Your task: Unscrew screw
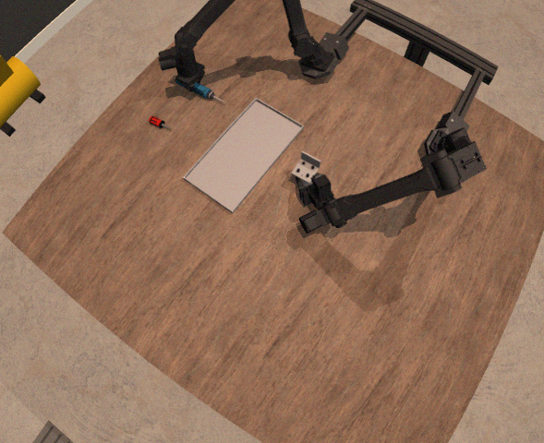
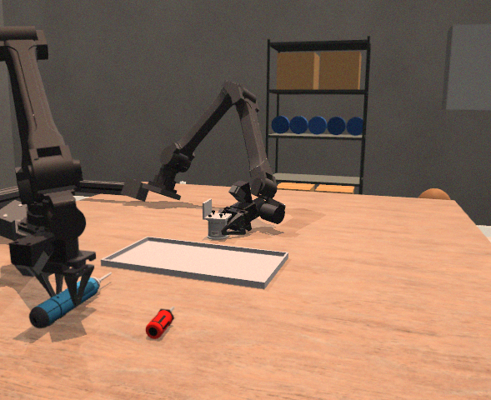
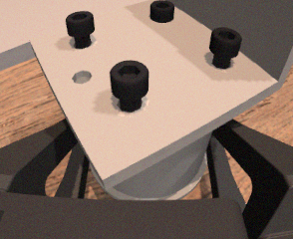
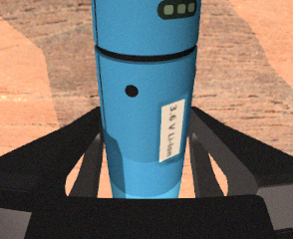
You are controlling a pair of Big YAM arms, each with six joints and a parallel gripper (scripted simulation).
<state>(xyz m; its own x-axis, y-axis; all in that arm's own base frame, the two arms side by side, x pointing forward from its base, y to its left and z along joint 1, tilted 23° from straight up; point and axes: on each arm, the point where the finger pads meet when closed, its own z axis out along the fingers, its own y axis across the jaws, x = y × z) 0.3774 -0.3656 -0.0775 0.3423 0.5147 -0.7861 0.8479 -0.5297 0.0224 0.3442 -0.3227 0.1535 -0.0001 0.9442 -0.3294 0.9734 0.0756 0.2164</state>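
Right now the joint module is 1 cm above my left hand. From my left hand the other things lie so: shallow grey tray (22 cm to the right, 6 cm ahead, 2 cm below); pale l-shaped bracket (5 cm above); red manual screwdriver (55 cm to the right, 18 cm ahead, 1 cm below).
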